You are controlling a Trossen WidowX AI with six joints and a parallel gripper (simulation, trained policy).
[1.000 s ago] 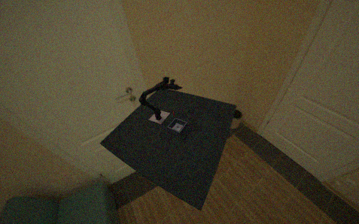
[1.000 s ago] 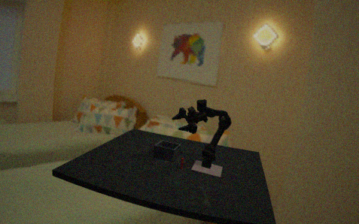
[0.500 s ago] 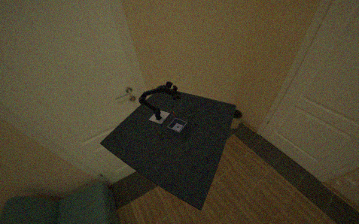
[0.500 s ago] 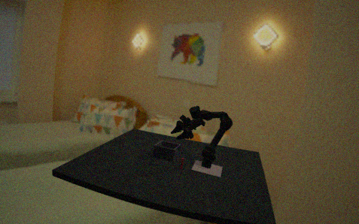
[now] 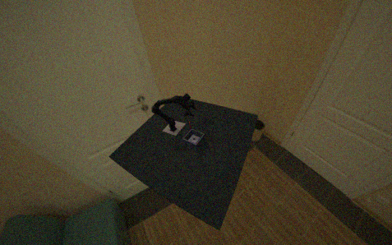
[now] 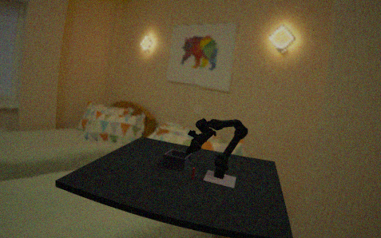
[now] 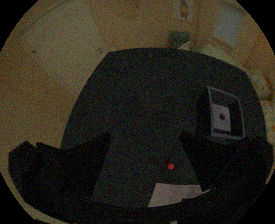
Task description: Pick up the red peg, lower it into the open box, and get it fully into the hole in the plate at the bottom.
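Right now my gripper tip is 15 cm above the red peg, 6 cm to the left of it and 5 cm past it. Round my gripper tip: plate (23 cm to the right, 14 cm below, 12 cm ahead); then box (23 cm to the right, 16 cm below, 12 cm ahead).
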